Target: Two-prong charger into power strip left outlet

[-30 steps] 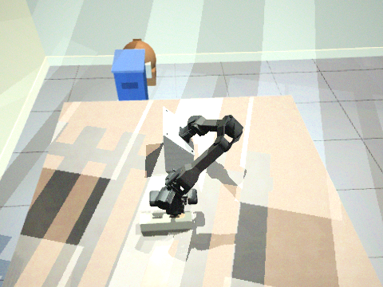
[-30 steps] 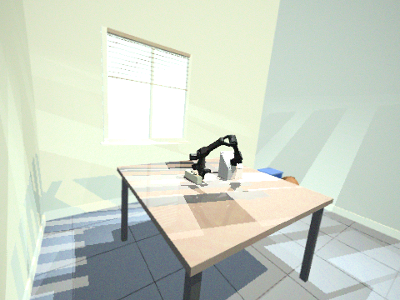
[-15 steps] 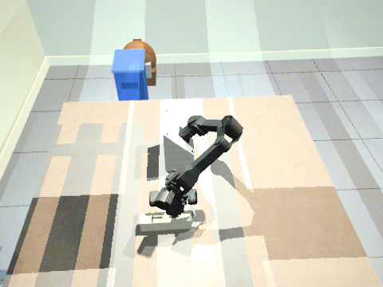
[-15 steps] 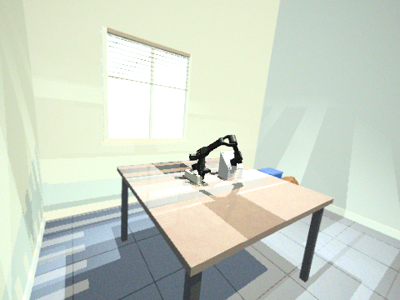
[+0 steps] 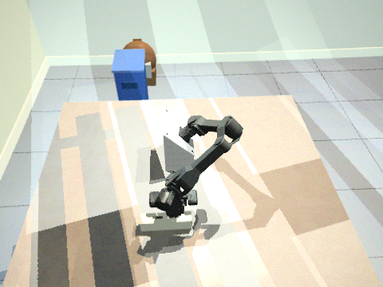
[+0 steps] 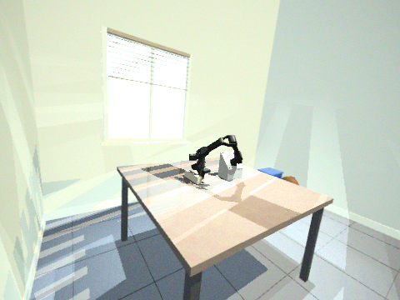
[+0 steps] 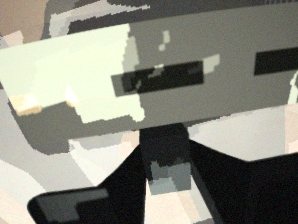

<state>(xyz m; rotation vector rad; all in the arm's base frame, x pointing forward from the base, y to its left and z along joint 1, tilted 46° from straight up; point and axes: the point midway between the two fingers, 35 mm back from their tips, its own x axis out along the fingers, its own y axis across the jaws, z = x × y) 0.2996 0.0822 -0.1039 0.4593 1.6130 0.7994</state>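
The dark charger is 20 mm ahead of my gripper tip and 10 mm above it.
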